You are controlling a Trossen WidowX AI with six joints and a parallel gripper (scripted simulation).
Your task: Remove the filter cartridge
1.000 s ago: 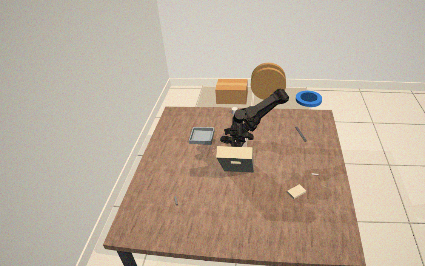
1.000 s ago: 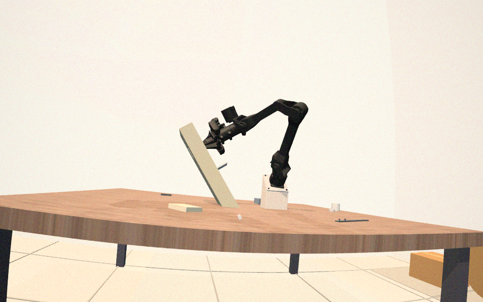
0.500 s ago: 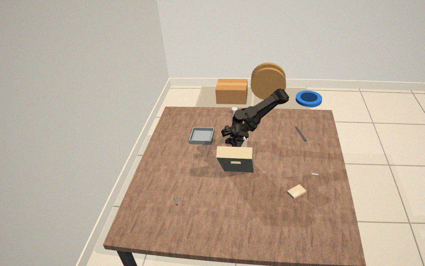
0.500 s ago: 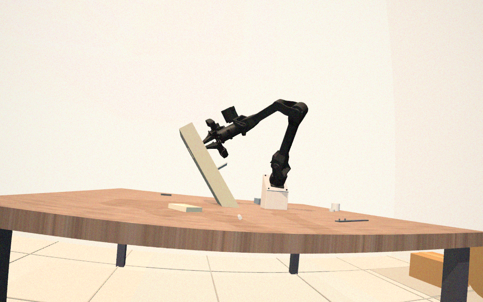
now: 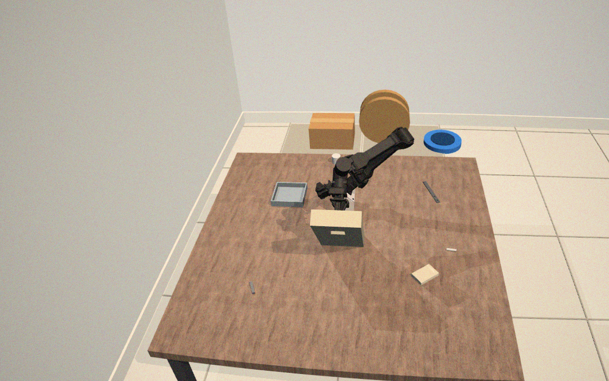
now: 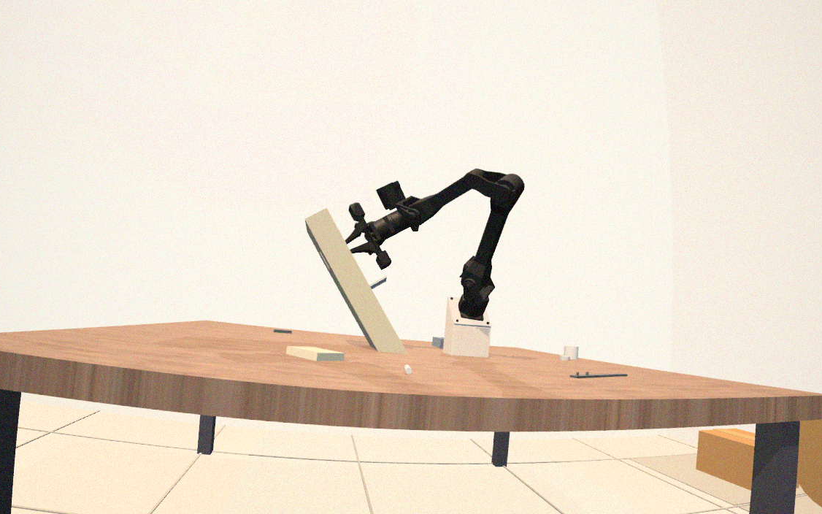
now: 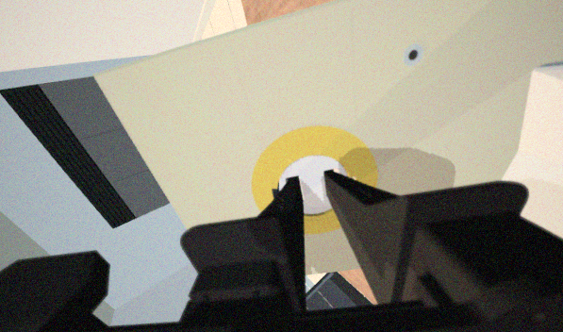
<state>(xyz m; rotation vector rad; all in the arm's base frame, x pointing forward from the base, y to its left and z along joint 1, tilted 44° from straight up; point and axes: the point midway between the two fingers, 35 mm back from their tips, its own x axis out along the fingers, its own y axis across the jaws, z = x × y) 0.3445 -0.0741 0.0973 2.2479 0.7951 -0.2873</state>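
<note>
My gripper tip is 1 cm short of the filter cartridge and 1 cm above it. Also, from my gripper tip: beige service panel (8 cm below, 4 cm behind); then beige block (34 cm to the left, 24 cm below, 2 cm ahead); then small white peg (45 cm to the left, 24 cm below, 13 cm behind).
</note>
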